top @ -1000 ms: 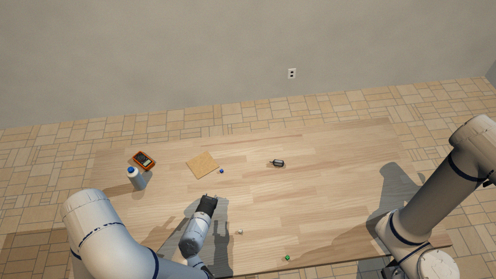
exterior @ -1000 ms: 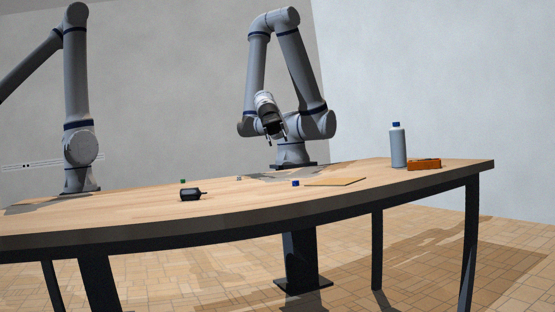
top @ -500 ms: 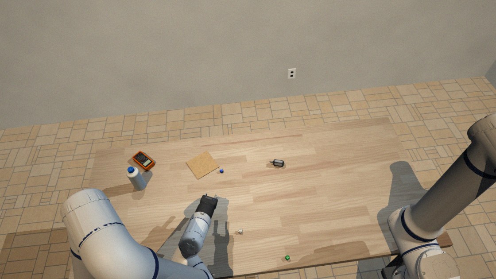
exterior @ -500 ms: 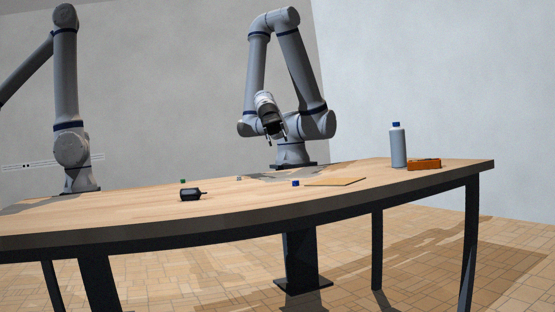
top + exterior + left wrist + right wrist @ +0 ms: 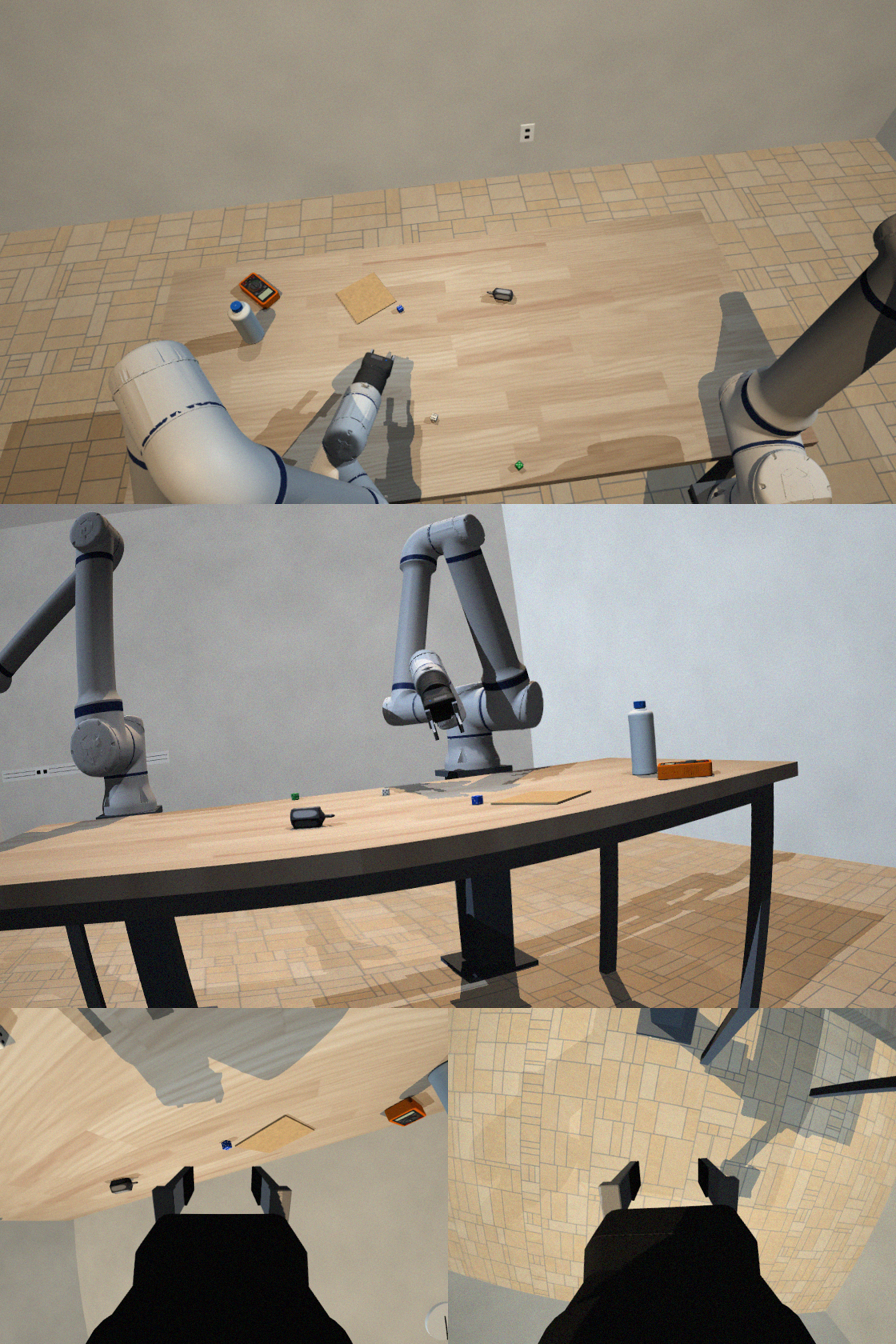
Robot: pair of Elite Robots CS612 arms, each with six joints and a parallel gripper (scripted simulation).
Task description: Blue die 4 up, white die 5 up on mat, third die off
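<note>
My left gripper is now 32 cm past the green die, 29 cm to the left of it and 13 cm above it. From my left hand the other things lie so: tan mat: 30 cm ahead, 14 cm below, 1 cm to the left; then blue die: 23 cm ahead, 13 cm below, 8 cm to the right; then white die: 14 cm behind, 13 cm below, 10 cm to the right.
</note>
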